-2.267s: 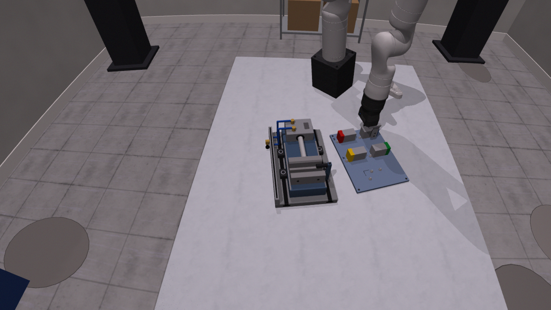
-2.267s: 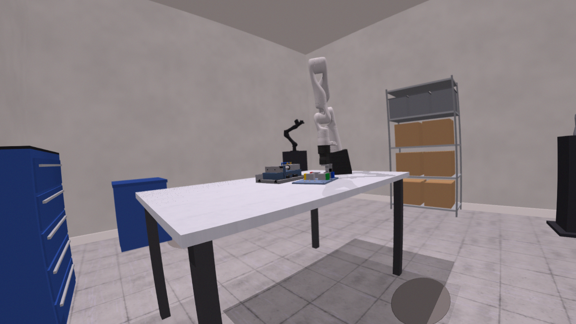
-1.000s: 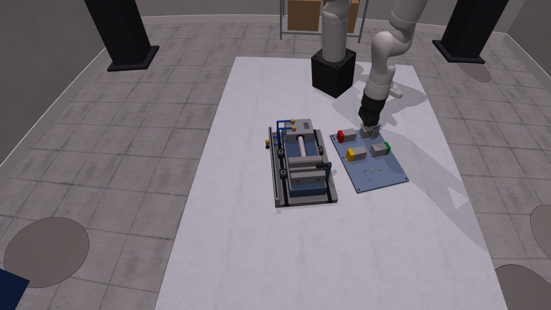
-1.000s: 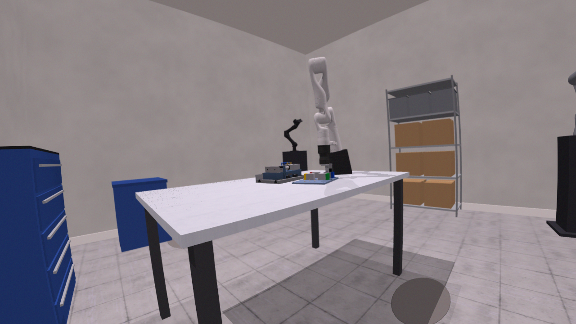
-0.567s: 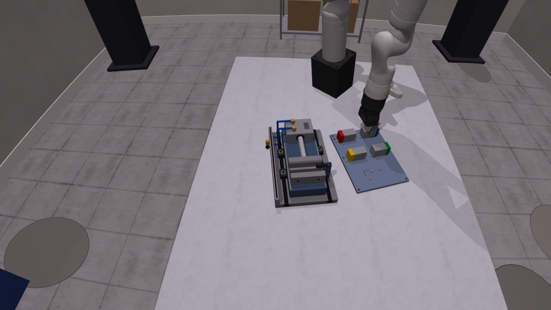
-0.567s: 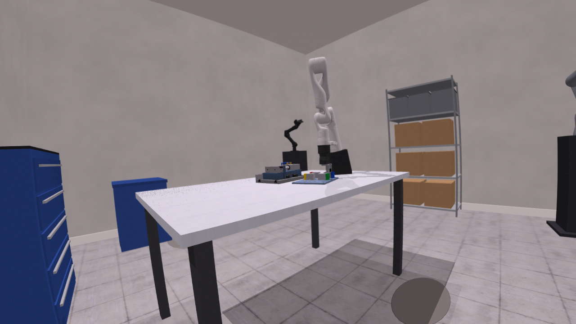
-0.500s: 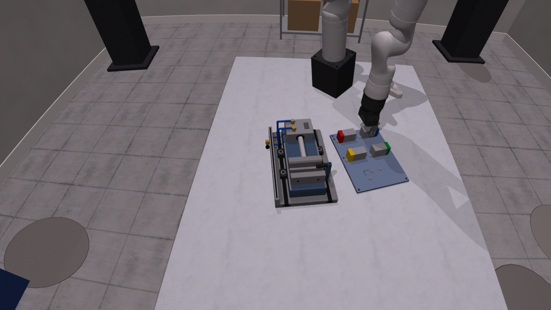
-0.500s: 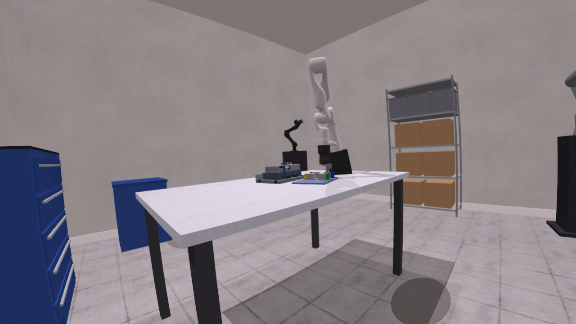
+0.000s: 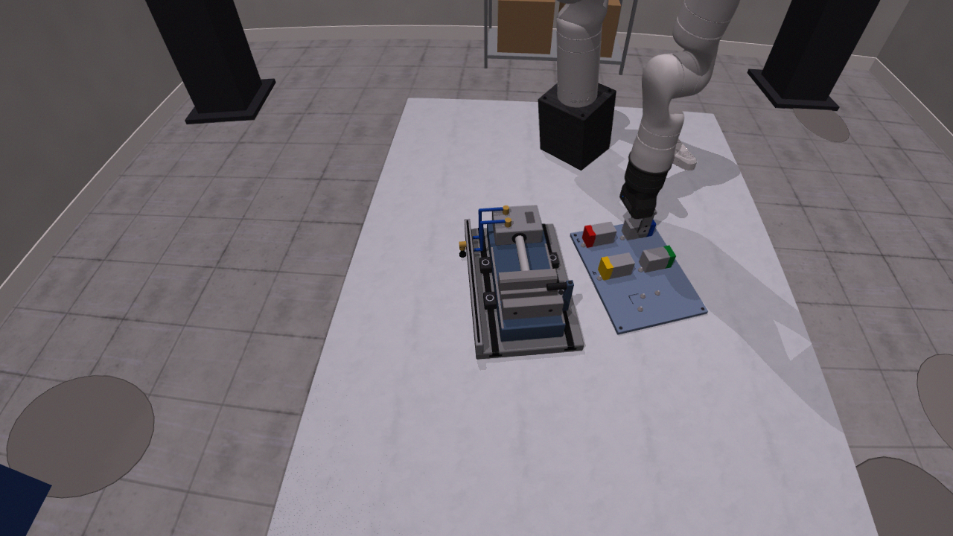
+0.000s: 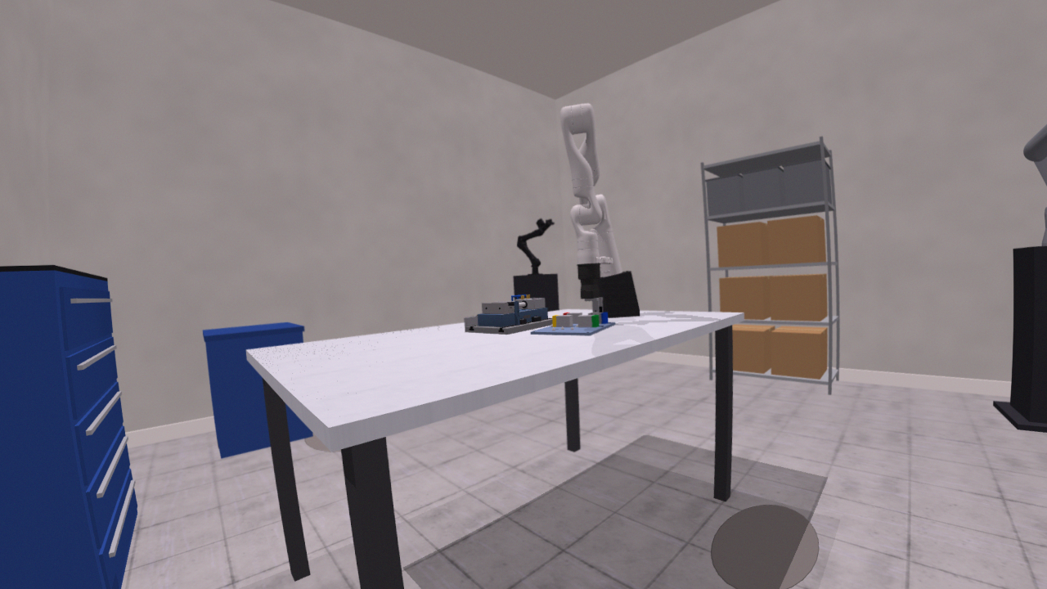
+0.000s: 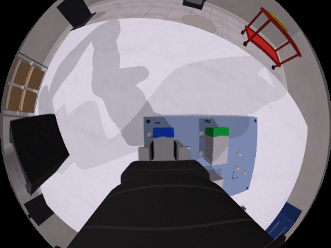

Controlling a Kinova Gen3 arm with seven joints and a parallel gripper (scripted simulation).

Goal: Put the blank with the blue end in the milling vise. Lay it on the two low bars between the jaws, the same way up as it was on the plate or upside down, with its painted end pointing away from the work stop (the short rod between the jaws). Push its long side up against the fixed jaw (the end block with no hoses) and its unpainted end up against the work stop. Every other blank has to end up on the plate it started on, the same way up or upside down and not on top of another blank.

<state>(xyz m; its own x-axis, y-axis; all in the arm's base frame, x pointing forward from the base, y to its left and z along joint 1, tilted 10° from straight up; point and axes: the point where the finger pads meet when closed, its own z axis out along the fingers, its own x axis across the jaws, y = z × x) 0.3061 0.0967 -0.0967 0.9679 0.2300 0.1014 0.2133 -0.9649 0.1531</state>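
My hand is 20 mm above the blue-ended blank. Round my hand: red-ended blank (90 mm to the right, 20 mm below, 20 mm ahead); then blue plate (100 mm ahead, 40 mm below, 20 mm to the right); then green-ended blank (90 mm ahead, 20 mm to the left, 20 mm below).
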